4 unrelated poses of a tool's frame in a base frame.
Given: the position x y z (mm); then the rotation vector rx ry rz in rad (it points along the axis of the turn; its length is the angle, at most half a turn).
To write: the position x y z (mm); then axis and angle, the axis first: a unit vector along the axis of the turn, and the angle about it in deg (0 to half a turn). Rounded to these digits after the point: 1 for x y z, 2 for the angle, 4 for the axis.
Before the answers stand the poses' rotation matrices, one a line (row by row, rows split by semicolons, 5 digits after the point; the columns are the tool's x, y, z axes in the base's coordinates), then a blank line. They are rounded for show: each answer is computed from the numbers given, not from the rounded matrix.
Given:
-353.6 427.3 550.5 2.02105 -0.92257 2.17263
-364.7 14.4 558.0 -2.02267 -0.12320 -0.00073
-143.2 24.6 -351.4 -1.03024 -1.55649 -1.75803
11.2 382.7 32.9 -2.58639 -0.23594 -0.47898
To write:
-0.15364 -0.40996 0.89907; -0.36220 -0.82318 -0.43725; 0.91935 -0.39282 -0.02201
0.99468 0.08771 -0.05408; 0.08706 -0.43470 0.89636; 0.05511 -0.89629 -0.44002
-0.54115 0.82253 0.17491; 0.07396 -0.16064 0.98424; 0.83767 0.54556 0.02609
0.92327 0.25131 0.29056; 0.07719 -0.86228 0.50051; 0.37633 -0.43968 -0.81551

-353.6 427.3 550.5 0.6504 -0.2969 0.6992 178.04
-364.7 14.4 558.0 -0.9982 -0.0608 -0.0004 116.11
-143.2 24.6 -351.4 -0.4018 -0.6070 -0.6856 146.91
11.2 382.7 32.9 -0.9793 -0.0893 -0.1814 151.31

